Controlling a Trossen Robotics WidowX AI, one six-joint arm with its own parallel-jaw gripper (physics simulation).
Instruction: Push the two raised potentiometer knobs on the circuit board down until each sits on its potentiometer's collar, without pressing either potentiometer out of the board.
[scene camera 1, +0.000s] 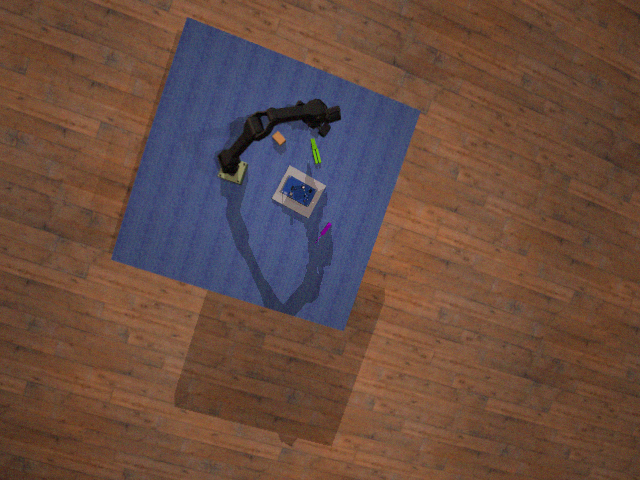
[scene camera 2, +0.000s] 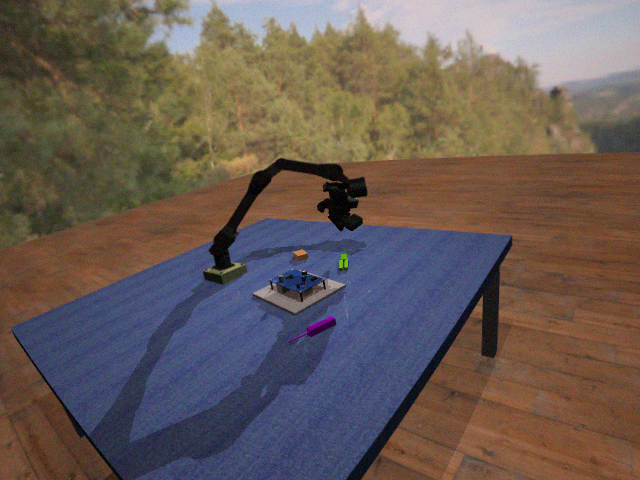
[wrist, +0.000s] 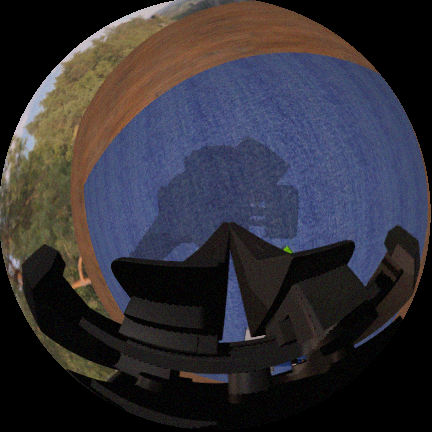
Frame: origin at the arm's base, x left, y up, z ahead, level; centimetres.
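Where they show: gripper, fingertip midpoint: (scene camera 2: 341, 230) (wrist: 227, 227); arm's base, link origin: (scene camera 1: 230, 168) (scene camera 2: 223, 266).
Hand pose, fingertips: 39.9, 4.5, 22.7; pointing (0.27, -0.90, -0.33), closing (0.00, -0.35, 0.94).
Note:
Each offset is from my fingertips to the top centre of the thing, as dx, dy, dz. "spot": to the spot under its first point. Level surfaces: height alone.
The blue circuit board {dy -3.9} (scene camera 1: 291, 181) (scene camera 2: 293, 273) stands on short dark legs above a pale base plate (scene camera 1: 295, 171) (scene camera 2: 296, 306). Several small dark parts are on the board; a brownish upright cylinder {spot: -36.5, -2.6, +10.9} (scene camera 2: 281, 279) near its left side and a dark part with a lighter top {spot: -30.6, -1.8, +14.5} (scene camera 2: 303, 272) near its back stand up. They are too small to tell whether they are the raised knobs or how high these sit. My gripper (scene camera 1: 324, 129) (scene camera 2: 346, 227) (wrist: 227, 227) is shut and empty, high above the table, behind and apart from the board. In the wrist view my gripper's body hides most of the board.
A green clip-like tool {-9.5, -6.6, +9.9} (scene camera 1: 315, 150) (scene camera 2: 343, 262) (wrist: 287, 249) lies between the gripper's side and the base plate. An orange block {-13.8, -5.8, -9.7} (scene camera 1: 279, 137) (scene camera 2: 300, 254) lies near the arm. A purple screwdriver {-45.3, -6.0, +34.9} (scene camera 1: 326, 228) (scene camera 2: 321, 326) lies on the board's opposite side.

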